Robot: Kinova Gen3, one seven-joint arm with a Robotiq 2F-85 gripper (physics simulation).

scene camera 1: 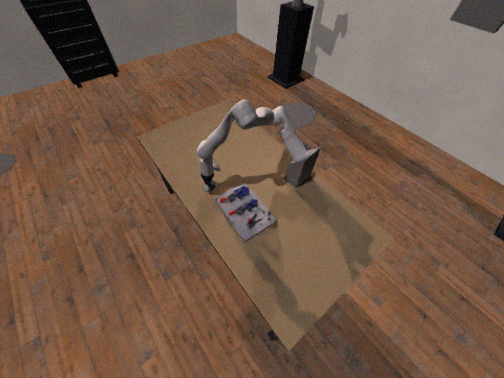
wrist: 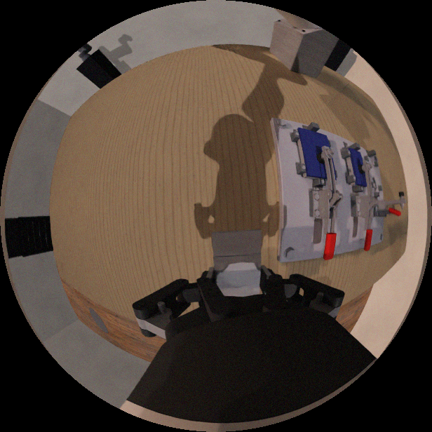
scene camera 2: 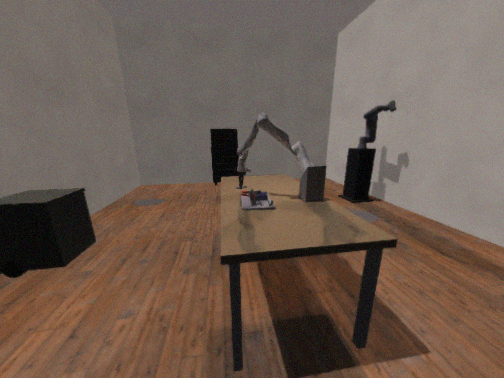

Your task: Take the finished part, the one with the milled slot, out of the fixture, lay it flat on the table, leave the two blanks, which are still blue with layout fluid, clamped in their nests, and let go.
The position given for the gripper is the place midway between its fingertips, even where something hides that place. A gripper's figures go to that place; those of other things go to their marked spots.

Scene:
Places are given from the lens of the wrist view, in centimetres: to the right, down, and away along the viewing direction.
gripper (wrist: 236,273): 2, 7, 15
finished part (wrist: 236,257): 2, 4, 14

